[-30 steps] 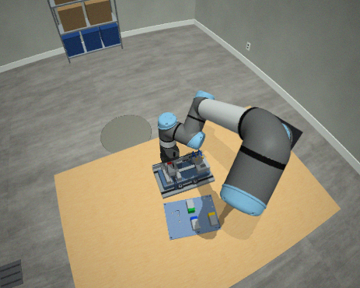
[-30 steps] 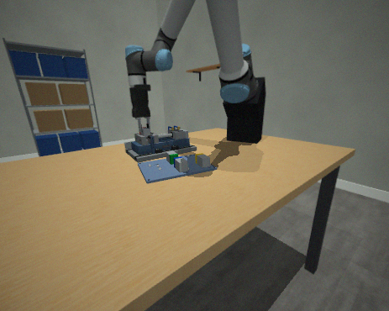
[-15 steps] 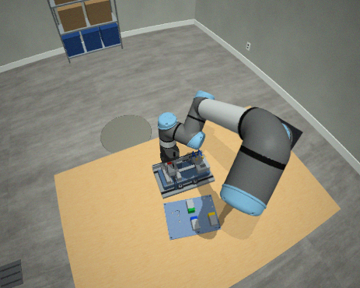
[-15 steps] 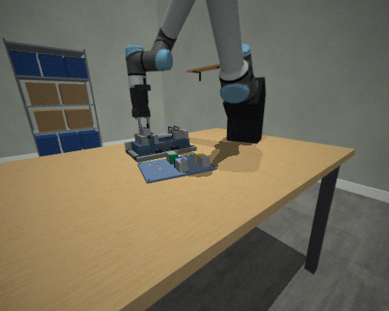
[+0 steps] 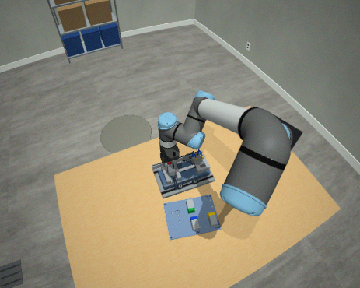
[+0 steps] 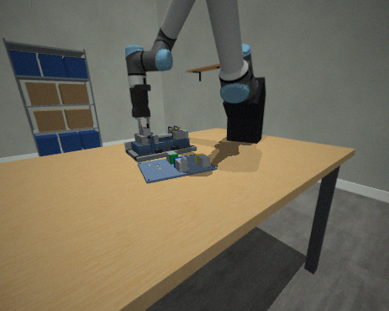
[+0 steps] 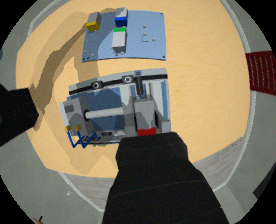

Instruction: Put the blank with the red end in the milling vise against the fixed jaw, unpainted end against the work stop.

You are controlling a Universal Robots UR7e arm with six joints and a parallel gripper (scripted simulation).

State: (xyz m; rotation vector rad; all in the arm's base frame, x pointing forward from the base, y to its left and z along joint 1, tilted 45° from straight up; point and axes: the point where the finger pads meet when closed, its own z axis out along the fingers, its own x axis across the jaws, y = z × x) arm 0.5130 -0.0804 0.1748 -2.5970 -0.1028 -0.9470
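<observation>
The red-ended blank is 2 cm below my hand. From my hand the other things lie so: green-ended blank 8 cm behind, 18 cm to the left, 10 cm below; then milling vise 7 cm behind, 1 cm to the right, 9 cm below; then plate 8 cm behind, 22 cm to the left, 12 cm below.
</observation>
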